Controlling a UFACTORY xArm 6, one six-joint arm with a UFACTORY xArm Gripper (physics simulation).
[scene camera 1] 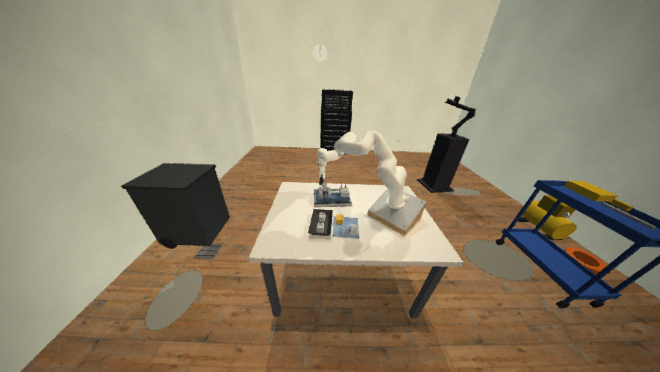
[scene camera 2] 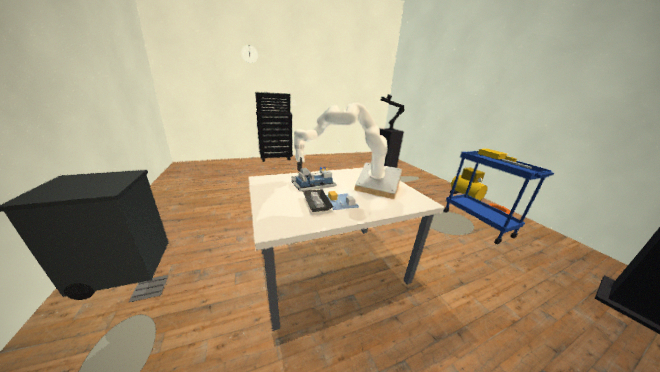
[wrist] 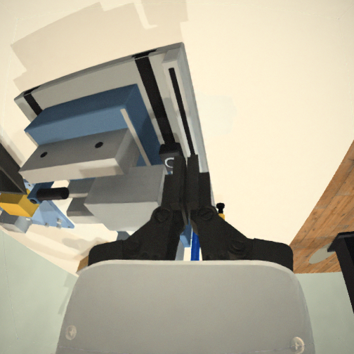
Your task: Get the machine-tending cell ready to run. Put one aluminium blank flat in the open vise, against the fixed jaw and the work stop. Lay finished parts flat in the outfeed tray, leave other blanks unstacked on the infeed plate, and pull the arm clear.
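Where they show: gripper, between the fingertips: [scene camera 1: 321, 184] [scene camera 2: 299, 170]; arm's base, origin of its link: [scene camera 1: 395, 202] [scene camera 2: 376, 173].
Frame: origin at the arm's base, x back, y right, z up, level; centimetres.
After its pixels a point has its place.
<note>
My gripper [scene camera 1: 322, 185] @[z -1.4, x -50.8, y 31.4 cm] [scene camera 2: 300, 168] @[z -1.4, x -50.8, y 31.4 cm] [wrist: 188, 168] is shut and empty, low at the left end of the blue vise [scene camera 2: 321, 182] @[z -6.4, x -40.3, y 14.6 cm] [wrist: 82, 117]. In the wrist view its fingers overlap the edge of a plain grey block [wrist: 127, 195] beside a grey jaw [wrist: 77, 156] with two holes; contact, and whether this block is a blank, cannot be told. The black outfeed tray [scene camera 1: 327, 214] @[z -6.8, x -51.4, y -0.2 cm] holds two grey parts, which look flat. The light blue infeed plate [scene camera 1: 350, 220] @[z -9.5, x -34.3, y -5.4 cm] [scene camera 2: 341, 204] @[z -9.5, x -41.8, y -15.2 cm] [wrist: 54, 214] bears a grey block [scene camera 1: 353, 229] @[z -5.9, x -35.9, y -17.9 cm] [scene camera 2: 350, 200] @[z -6.4, x -37.0, y -17.8 cm] [wrist: 14, 222] and a yellow block [scene camera 1: 339, 219] @[z -5.9, x -42.9, y -7.5 cm] [scene camera 2: 332, 195] @[z -6.1, x -44.1, y -7.7 cm] [wrist: 19, 203].
The arm's base plate [scene camera 1: 407, 210] @[z -0.7, x 4.4, y -9.5 cm] [scene camera 2: 391, 184] @[z -2.9, x 0.9, y -15.3 cm] stands on the white table [scene camera 1: 285, 247] @[z -10.3, x -78.1, y -23.3 cm] [scene camera 2: 270, 225] @[z -10.3, x -87.4, y -17.4 cm], right of the vise. A black rod [wrist: 52, 193] sticks out near the grey block. A dark bin [scene camera 1: 182, 210] and a blue cart [scene camera 1: 545, 250] stand on the floor, away from the table.
</note>
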